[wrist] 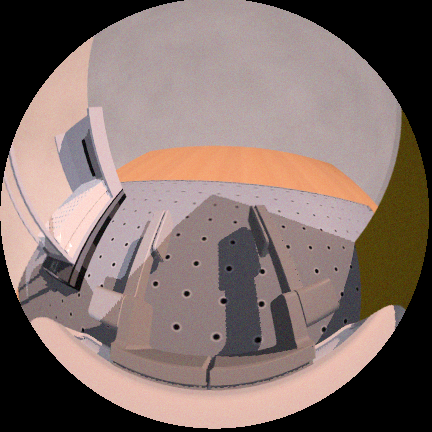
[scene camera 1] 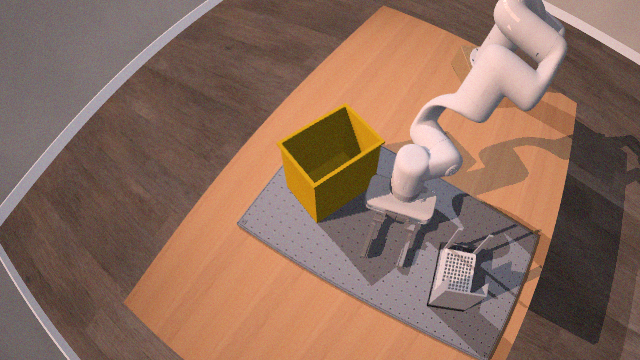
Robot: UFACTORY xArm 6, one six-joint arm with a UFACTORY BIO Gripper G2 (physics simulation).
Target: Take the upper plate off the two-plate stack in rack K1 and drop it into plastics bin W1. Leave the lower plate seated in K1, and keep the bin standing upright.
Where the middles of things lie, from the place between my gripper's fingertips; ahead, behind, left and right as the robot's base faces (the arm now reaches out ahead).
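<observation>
Yellow bin W1 [scene camera 1: 330,161]: my hand is 11 cm past it, 20 cm to the left of it and 8 cm below it.
</observation>
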